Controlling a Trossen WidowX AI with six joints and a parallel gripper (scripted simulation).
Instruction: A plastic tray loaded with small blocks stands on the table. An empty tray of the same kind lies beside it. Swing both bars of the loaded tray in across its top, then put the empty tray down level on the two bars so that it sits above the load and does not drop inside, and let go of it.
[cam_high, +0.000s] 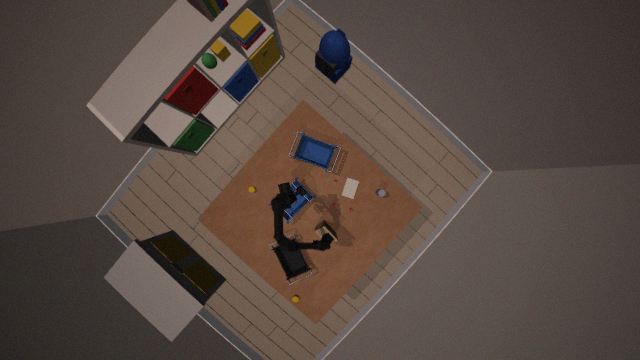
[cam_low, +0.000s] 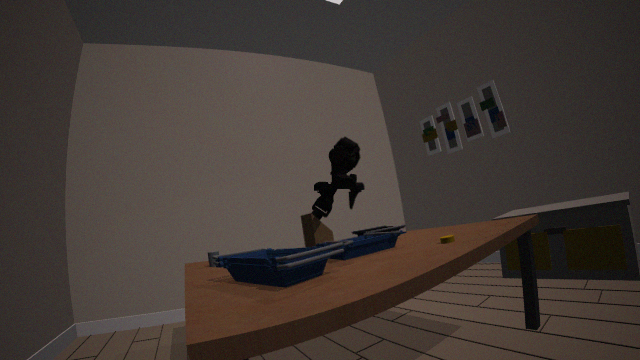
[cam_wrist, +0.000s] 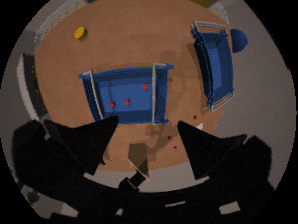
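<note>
Right now my gripper tip is 37 cm to the right of the tray, 33 cm past it and 14 cm above it. Round my gripper tip: white sheet: 34 cm to the right, 24 cm behind, 18 cm below; grey cylinder: 49 cm to the right, 41 cm behind, 15 cm below.
</note>
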